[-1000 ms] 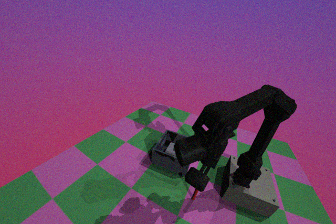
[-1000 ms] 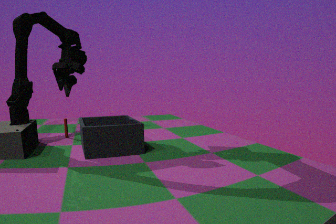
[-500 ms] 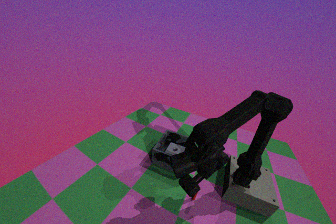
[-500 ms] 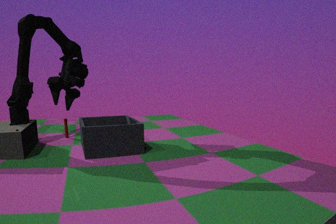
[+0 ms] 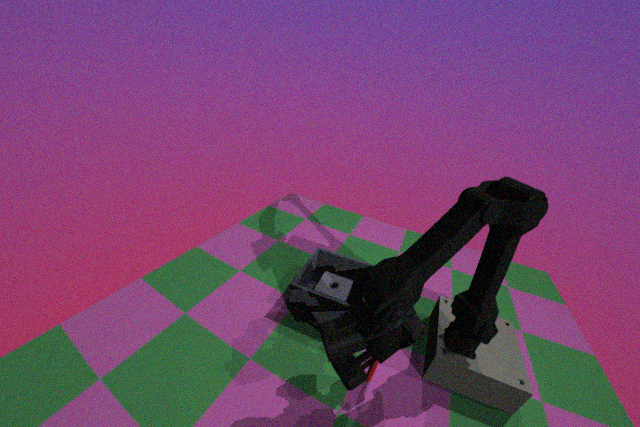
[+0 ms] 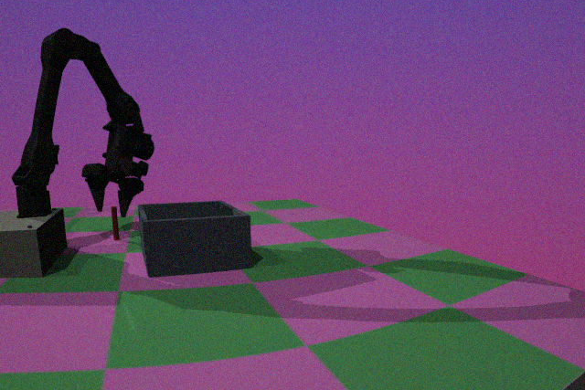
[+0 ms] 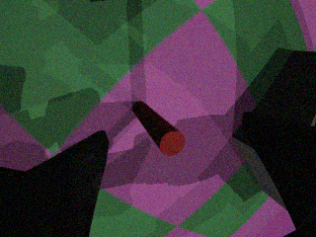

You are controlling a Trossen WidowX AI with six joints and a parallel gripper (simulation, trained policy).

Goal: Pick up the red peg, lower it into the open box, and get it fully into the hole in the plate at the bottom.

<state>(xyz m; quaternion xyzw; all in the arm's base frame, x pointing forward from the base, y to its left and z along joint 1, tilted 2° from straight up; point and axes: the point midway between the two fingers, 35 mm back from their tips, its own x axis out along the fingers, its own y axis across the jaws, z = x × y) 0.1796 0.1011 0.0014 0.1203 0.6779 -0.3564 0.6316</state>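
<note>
Now: gripper tip 10 mm short of the red peg, 10 mm to the right of it and 20 mm above it. Also, from my gripper tip: dark box (150 mm ahead, 190 mm to the right, 40 mm below); then grey plate (150 mm ahead, 190 mm to the right, 20 mm below).
</note>
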